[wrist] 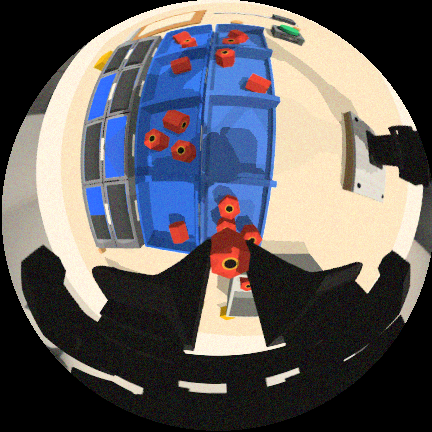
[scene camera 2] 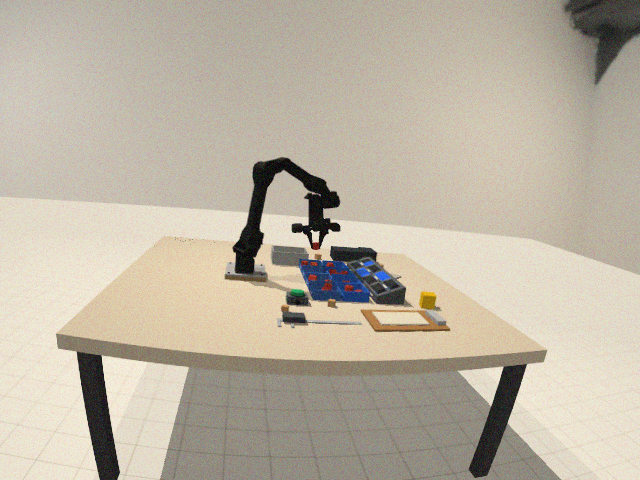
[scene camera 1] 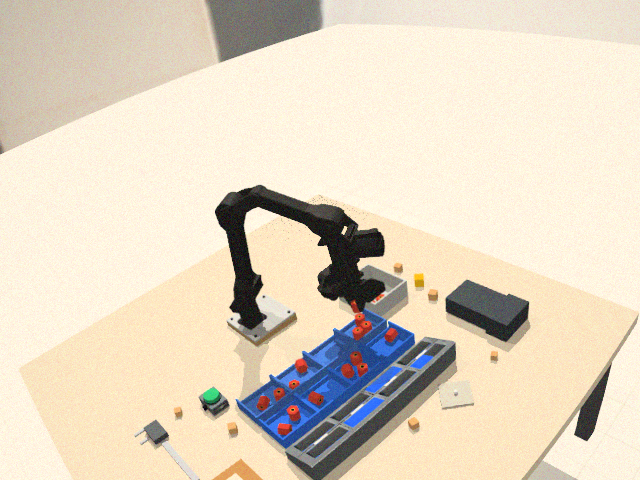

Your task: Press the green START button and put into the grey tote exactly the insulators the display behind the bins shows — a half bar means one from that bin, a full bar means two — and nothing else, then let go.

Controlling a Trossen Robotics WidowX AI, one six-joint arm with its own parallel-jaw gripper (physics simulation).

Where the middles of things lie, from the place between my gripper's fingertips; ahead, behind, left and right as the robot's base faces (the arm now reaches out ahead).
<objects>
Right now the grey tote [scene camera 1: 396,287] is 140 mm to the left of my hand, 80 mm behind it and 60 mm below it. Also, from my hand: black box [scene camera 1: 500,315] 240 mm ahead, 230 mm to the left, 60 mm below; then display [scene camera 1: 356,437] 190 mm ahead, 170 mm to the right, 60 mm below.
</objects>
